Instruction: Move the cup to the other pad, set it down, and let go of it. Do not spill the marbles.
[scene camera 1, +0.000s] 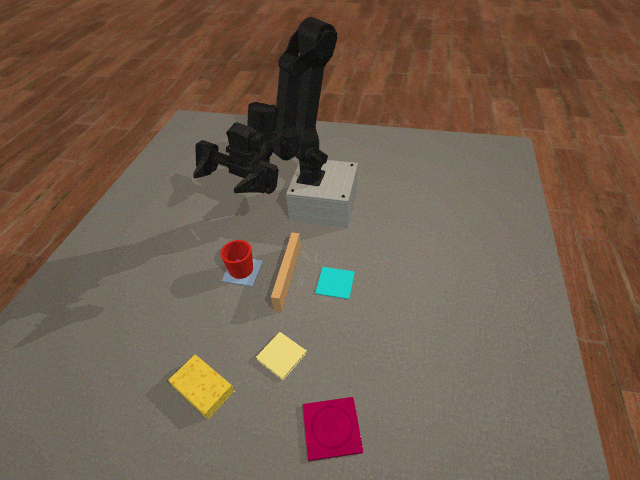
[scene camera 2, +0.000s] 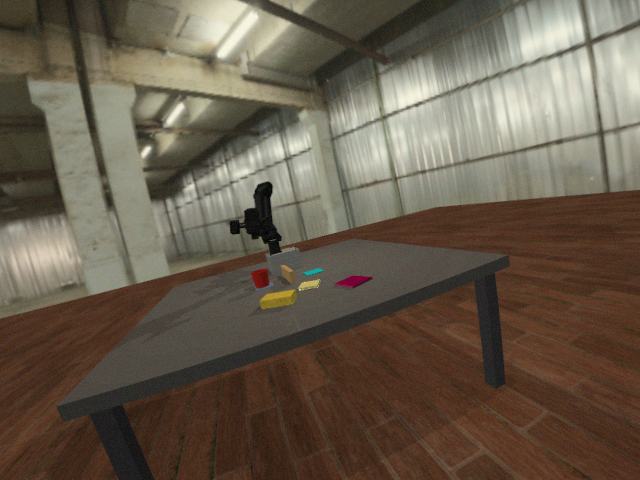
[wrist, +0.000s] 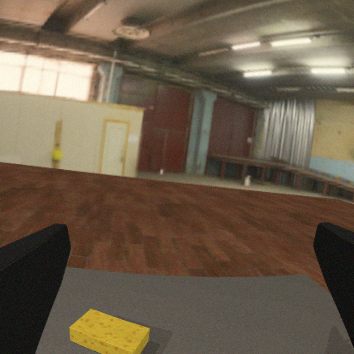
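Where they show: gripper, between the fingertips: (scene camera 1: 214, 183) (scene camera 2: 248, 222) (wrist: 195, 238); arm's base, origin of its link: (scene camera 1: 311, 177) (scene camera 2: 275, 252).
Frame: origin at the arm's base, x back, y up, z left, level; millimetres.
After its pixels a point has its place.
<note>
The red cup (scene camera 1: 239, 264) {x -310, y -34, z -84 mm} (scene camera 2: 260, 279) {x -314, y -57, z -107 mm} stands upright on the light blue pad (scene camera 1: 250, 279) {x -303, y -97, z -70 mm} (scene camera 2: 269, 285), left of the wooden block in scene camera 1. A small bit of the marbles shows dimly inside it. The other pad, a cyan square (scene camera 1: 335, 283) {x -264, y -96, z 136 mm} (scene camera 2: 313, 271) {x -258, y -97, z 137 mm}, lies flat on the far side of the block. My gripper (scene camera 1: 219, 184) {x -294, y 194, z -99 mm} (wrist: 195, 238) {x -294, y 194, z -99 mm} is open and empty, in the air behind the cup and apart from it. The cup and both pads do not show in the wrist view.
An upright wooden block (scene camera 1: 285, 272) {x -298, y -46, z 26 mm} (scene camera 2: 287, 274) {x -315, y -66, z 11 mm} stands between the pads. A pale yellow square (scene camera 1: 281, 355) {x -478, y -90, z 75 mm} (scene camera 2: 309, 285) {x -501, y -90, z 69 mm}, a yellow sponge (scene camera 1: 200, 385) {x -588, y -70, z -52 mm} (scene camera 2: 278, 299) {x -620, y -74, z -58 mm} (wrist: 109, 332) {x -571, y -70, z -57 mm} and a magenta square (scene camera 1: 332, 428) {x -591, y -92, z 216 mm} (scene camera 2: 353, 281) {x -602, y -92, z 210 mm} lie farther from the arm's grey base box (scene camera 1: 321, 209) {x -76, y -41, z 50 mm}.
</note>
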